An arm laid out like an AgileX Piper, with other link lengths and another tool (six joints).
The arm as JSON. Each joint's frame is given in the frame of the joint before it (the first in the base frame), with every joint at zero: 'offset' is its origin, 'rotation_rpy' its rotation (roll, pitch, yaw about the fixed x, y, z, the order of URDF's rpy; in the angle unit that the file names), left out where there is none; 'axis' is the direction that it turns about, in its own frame. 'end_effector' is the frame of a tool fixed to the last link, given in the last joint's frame.
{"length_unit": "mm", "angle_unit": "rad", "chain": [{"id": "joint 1", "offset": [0.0, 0.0, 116.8], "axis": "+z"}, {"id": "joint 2", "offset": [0.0, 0.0, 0.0], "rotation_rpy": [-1.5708, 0.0, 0.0], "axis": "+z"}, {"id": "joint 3", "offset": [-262.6, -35.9, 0.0], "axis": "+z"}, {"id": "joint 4", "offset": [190.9, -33.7, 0.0], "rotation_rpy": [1.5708, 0.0, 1.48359], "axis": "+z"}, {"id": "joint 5", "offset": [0.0, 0.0, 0.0], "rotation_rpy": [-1.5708, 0.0, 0.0], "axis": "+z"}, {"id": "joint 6", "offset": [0.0, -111.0, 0.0], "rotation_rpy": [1.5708, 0.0, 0.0], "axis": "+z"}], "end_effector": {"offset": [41.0, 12.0, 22.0], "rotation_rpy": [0.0, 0.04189, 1.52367]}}
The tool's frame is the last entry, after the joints.
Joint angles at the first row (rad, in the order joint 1, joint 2, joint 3, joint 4, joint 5, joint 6):
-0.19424, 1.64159, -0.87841, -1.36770, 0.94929, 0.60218
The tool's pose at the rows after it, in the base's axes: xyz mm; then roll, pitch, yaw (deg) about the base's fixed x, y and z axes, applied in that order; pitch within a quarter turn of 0, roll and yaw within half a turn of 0:
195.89 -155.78 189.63 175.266 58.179 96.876
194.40 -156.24 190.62 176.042 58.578 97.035
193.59 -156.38 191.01 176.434 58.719 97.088
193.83 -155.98 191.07 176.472 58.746 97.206
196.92 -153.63 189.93 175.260 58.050 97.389
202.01 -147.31 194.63 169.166 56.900 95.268
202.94 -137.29 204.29 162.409 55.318 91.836
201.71 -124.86 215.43 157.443 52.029 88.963
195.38 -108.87 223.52 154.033 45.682 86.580
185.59 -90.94 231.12 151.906 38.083 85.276
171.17 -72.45 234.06 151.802 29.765 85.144
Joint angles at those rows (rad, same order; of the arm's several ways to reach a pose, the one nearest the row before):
-0.19426, 1.64158, -0.87840, -1.36762, 0.95606, 0.59999
-0.19424, 1.64157, -0.87839, -1.36762, 0.96911, 0.59757
-0.19424, 1.64158, -0.87842, -1.36631, 0.97551, 0.59591
-0.19204, 1.64159, -0.87841, -1.36631, 0.97642, 0.59595
-0.18463, 1.63904, -0.87844, -1.36322, 0.95585, 0.59592
-0.16723, 1.60042, -0.87841, -1.35661, 0.90521, 0.59592
-0.13825, 1.53979, -0.88282, -1.31700, 0.87694, 0.57843
-0.10700, 1.47912, -0.91152, -1.21412, 0.86985, 0.51282
-0.08389, 1.41190, -0.94356, -1.04236, 0.87194, 0.41822
-0.06765, 1.34012, -0.97469, -0.84731, 0.89232, 0.31633
-0.06511, 1.27036, -0.98507, -0.64768, 0.92730, 0.22260

